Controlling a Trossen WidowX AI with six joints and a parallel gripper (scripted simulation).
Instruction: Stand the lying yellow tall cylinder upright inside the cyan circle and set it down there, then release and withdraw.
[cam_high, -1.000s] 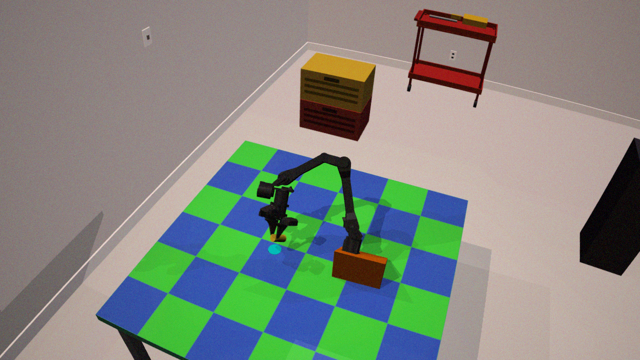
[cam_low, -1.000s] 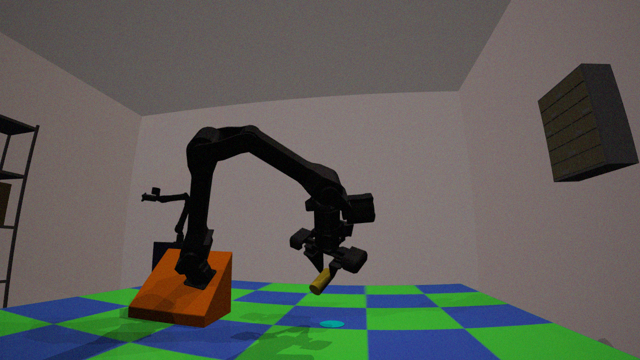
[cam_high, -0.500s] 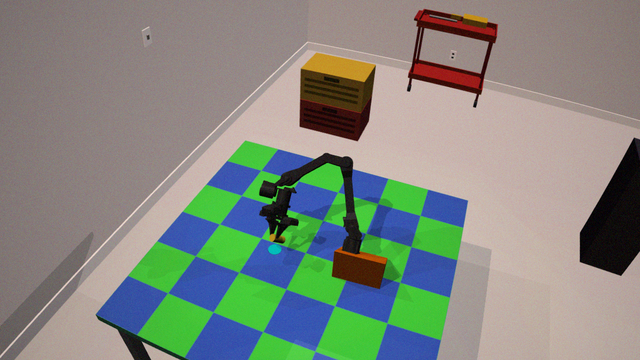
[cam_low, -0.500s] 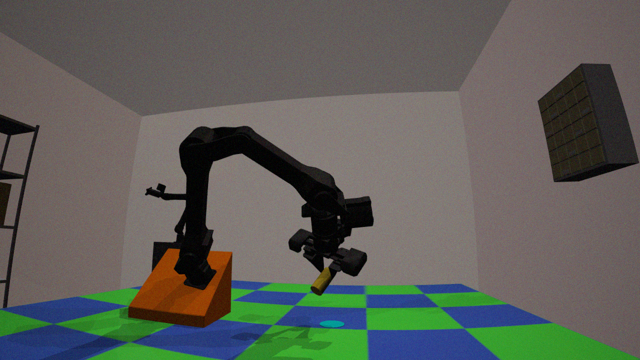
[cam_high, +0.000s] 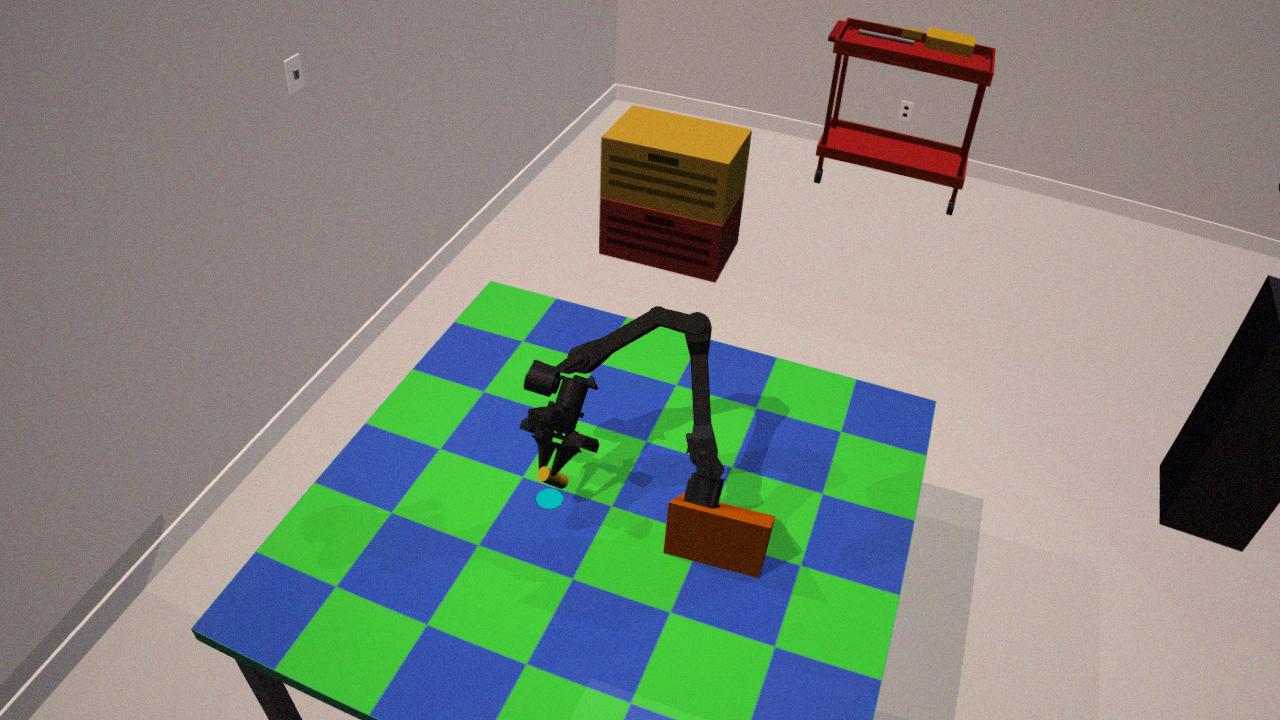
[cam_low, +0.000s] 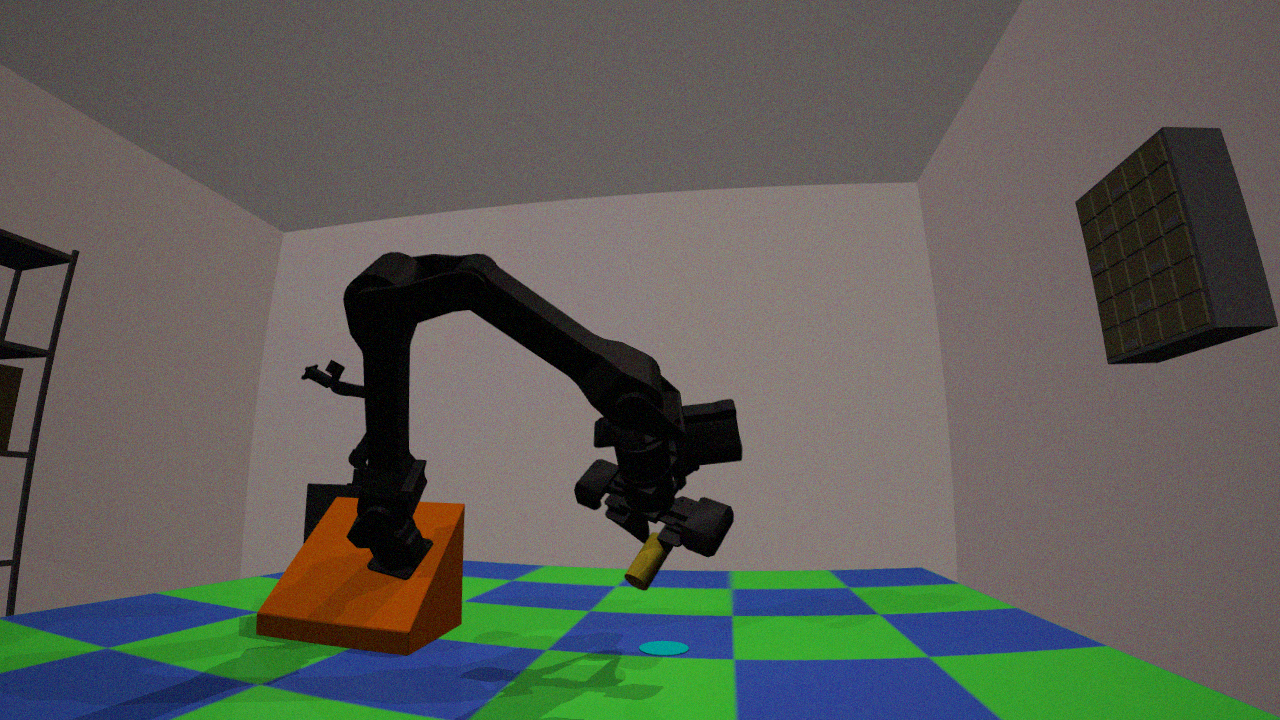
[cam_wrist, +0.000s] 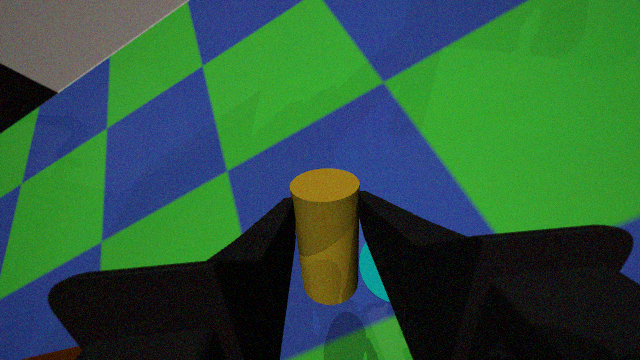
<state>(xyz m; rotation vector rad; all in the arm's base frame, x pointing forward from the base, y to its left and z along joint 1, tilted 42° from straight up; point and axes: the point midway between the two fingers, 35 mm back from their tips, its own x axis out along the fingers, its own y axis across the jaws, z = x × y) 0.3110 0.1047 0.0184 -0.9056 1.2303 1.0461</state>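
My gripper tip is 1 cm short of the cyan circle, 3 cm to the left of it and 12 cm above it. Also, from my gripper tip: yellow tall cylinder (1 cm behind, 1 cm to the right, 2 cm below).
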